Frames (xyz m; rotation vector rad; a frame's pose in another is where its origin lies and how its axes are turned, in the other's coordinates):
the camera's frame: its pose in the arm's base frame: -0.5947 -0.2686 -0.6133 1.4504 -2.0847 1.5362
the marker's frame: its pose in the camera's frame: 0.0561 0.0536 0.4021 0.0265 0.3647 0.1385
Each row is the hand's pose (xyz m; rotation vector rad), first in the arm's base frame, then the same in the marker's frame.
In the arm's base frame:
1: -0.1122 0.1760 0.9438 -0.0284 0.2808 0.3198
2: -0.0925 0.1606 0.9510 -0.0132 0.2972 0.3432
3: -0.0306 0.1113 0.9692 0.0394 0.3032 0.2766
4: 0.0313 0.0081 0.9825 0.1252 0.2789 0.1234
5: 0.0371 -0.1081 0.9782 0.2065 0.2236 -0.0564
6: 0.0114 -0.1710 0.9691 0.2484 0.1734 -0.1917
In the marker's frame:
1: 0.6294 -1.5241 -1.0519 -0.3893 2.1914 -1.7294
2: 0.6240 -1.5432 -1.0351 -0.3454 2.1830 -1.7380
3: 0.6045 -1.6000 -0.9804 -0.3995 2.1316 -1.8295
4: 0.5960 -1.6548 -0.8728 -0.5656 2.0182 -1.9788
5: 0.6197 -1.6592 -0.7589 -0.7868 1.8713 -2.1069
6: 0.6487 -1.6370 -0.7009 -0.9651 1.7641 -2.1724

